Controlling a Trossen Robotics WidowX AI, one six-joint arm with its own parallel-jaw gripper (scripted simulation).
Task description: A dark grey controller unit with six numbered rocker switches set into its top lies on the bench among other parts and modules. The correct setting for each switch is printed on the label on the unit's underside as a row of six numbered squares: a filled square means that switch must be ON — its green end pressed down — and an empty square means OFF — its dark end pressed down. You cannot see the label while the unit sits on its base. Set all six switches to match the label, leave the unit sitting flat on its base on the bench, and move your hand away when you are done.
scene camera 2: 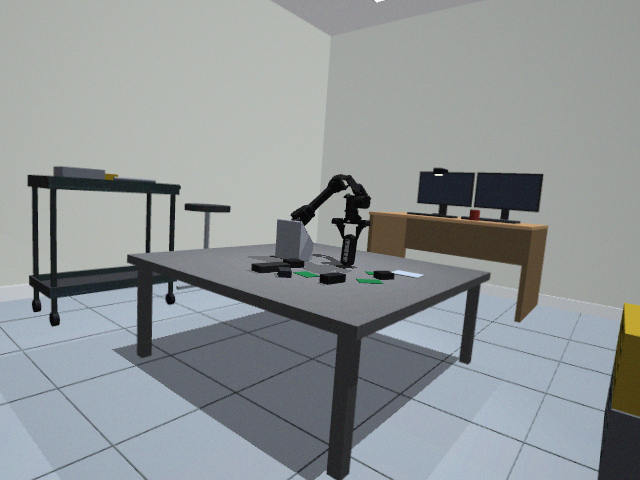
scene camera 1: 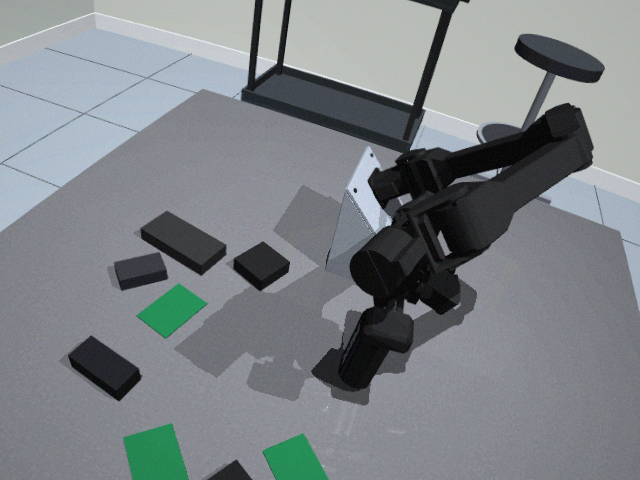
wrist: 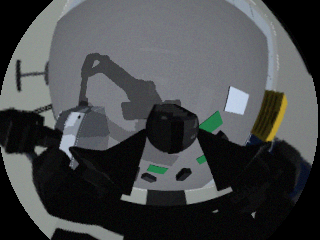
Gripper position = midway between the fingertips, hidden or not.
Observation:
In view: my gripper point(scene camera 1: 375, 328).
My gripper shows as well in the wrist view point(wrist: 172, 131).

